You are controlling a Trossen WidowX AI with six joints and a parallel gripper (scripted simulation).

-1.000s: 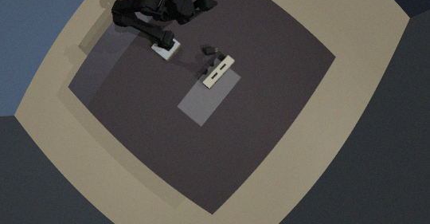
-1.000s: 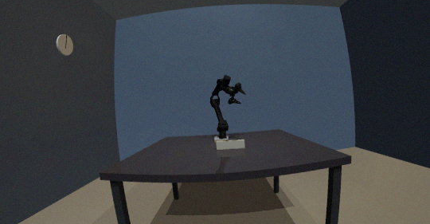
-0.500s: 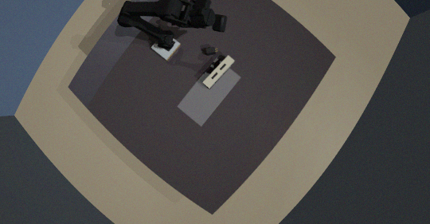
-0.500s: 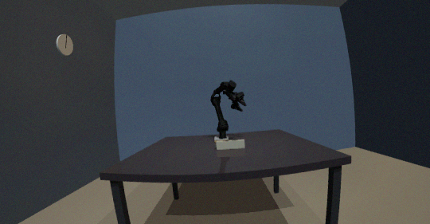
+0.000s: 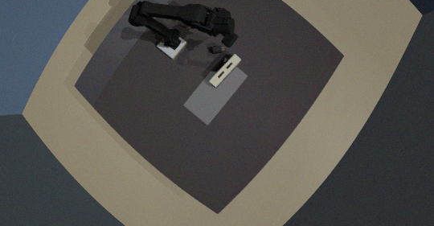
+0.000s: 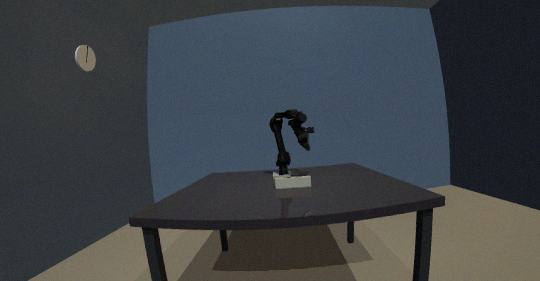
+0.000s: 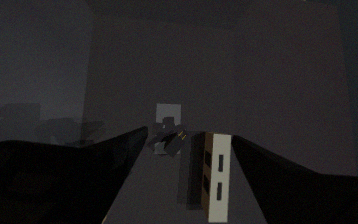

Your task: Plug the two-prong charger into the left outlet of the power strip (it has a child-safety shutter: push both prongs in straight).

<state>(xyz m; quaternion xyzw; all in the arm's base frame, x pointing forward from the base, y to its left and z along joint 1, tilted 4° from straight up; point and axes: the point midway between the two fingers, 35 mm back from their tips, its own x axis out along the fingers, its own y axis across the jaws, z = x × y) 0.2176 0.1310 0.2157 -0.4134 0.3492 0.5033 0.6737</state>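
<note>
The two-prong charger lies 18 cm below my gripper tip and 4 cm to the right of it.
</note>
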